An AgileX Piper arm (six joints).
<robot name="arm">
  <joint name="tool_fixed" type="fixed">
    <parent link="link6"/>
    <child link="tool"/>
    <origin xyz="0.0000 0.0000 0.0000" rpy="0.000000 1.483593 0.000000"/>
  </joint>
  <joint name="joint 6" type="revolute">
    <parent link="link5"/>
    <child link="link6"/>
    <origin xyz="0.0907 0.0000 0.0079" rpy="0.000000 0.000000 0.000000"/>
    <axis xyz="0.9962 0 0.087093"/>
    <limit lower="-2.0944" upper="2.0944"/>
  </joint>
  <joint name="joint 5" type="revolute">
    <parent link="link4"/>
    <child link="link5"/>
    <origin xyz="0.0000 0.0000 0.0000" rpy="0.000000 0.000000 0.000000"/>
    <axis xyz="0 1 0"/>
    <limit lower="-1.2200" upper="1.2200"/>
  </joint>
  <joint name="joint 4" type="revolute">
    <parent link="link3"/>
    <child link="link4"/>
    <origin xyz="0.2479 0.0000 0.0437" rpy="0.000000 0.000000 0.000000"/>
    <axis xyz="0.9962 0 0.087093"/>
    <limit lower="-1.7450" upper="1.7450"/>
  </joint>
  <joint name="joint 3" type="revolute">
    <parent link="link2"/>
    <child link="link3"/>
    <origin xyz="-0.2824 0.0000 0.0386" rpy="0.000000 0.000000 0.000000"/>
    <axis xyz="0 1 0"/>
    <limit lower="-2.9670" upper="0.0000"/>
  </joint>
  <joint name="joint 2" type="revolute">
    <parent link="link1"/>
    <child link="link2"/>
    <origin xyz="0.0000 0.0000 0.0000" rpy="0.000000 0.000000 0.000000"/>
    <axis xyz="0 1 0"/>
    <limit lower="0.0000" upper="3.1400"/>
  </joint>
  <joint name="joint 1" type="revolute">
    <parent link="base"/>
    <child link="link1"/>
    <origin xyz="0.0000 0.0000 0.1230" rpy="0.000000 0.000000 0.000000"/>
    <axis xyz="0 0 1"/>
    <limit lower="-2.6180" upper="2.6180"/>
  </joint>
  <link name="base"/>
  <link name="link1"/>
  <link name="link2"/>
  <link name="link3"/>
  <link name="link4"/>
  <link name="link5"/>
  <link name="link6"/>
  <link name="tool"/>
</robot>
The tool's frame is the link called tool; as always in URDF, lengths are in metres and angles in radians.
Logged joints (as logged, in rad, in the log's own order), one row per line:
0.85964, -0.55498, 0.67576, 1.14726, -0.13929, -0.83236
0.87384, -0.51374, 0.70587, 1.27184, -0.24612, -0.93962
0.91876, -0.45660, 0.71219, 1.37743, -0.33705, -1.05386
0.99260, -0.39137, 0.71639, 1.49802, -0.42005, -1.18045
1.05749, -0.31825, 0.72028, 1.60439, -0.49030, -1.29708
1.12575, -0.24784, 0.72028, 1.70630, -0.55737, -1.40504
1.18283, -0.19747, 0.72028, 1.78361, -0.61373, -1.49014
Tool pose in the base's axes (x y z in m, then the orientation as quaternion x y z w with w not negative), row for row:
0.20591, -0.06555, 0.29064, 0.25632, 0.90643, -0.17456, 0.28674
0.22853, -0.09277, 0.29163, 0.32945, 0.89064, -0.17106, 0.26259
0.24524, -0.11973, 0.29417, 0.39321, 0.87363, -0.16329, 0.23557
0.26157, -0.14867, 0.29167, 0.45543, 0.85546, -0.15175, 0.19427
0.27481, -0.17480, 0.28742, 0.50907, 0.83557, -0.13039, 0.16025
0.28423, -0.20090, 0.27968, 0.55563, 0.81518, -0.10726, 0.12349
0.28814, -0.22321, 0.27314, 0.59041, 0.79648, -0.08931, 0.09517
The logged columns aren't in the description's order. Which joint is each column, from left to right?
Columns, left to right: joint 5, joint 4, joint 6, joint 2, joint 1, joint 3.
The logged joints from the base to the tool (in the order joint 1, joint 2, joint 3, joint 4, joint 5, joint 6), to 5 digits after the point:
-0.13929, 1.14726, -0.83236, -0.55498, 0.85964, 0.67576
-0.24612, 1.27184, -0.93962, -0.51374, 0.87384, 0.70587
-0.33705, 1.37743, -1.05386, -0.45660, 0.91876, 0.71219
-0.42005, 1.49802, -1.18045, -0.39137, 0.99260, 0.71639
-0.49030, 1.60439, -1.29708, -0.31825, 1.05749, 0.72028
-0.55737, 1.70630, -1.40504, -0.24784, 1.12575, 0.72028
-0.61373, 1.78361, -1.49014, -0.19747, 1.18283, 0.72028

